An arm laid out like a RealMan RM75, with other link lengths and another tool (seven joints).
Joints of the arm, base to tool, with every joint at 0 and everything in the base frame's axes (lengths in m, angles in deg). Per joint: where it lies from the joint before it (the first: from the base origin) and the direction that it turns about. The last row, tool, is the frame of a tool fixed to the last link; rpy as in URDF.
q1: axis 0 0 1 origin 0 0 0.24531
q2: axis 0 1 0 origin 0 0 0
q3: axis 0 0 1 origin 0 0 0.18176
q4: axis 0 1 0 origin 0 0 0
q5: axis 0 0 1 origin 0 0 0.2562
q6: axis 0 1 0 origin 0 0 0
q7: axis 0 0 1 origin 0 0 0.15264
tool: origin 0.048 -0.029 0.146 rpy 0 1.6 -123.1
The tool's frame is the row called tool.
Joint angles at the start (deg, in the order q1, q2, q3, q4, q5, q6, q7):
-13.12 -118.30 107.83 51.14 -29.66 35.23 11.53
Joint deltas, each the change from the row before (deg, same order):
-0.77 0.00 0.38 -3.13 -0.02 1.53 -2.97
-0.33 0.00 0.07 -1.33 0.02 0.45 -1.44
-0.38 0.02 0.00 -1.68 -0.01 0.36 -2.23
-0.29 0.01 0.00 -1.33 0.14 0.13 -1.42
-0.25 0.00 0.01 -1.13 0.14 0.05 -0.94
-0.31 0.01 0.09 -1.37 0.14 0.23 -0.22
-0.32 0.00 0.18 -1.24 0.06 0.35 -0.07
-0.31 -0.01 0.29 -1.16 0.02 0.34 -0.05
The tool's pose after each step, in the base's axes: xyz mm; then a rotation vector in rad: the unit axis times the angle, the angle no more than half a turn. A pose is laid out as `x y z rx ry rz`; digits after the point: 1 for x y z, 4 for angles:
-179.1 541.5 54.1 -0.4019 -2.1782 -2.0456
-186.3 540.8 51.8 -0.3760 -2.1918 -2.0442
-197.3 540.0 49.2 -0.3311 -2.2131 -2.0425
-205.8 539.2 46.1 -0.3031 -2.2269 -2.0336
-212.9 538.4 43.1 -0.2841 -2.2361 -2.0224
-219.7 537.1 39.6 -0.2805 -2.2366 -2.0041
-224.8 535.8 36.5 -0.2819 -2.2360 -1.9891
-228.9 534.4 32.9 -0.2847 -2.2371 -1.9741

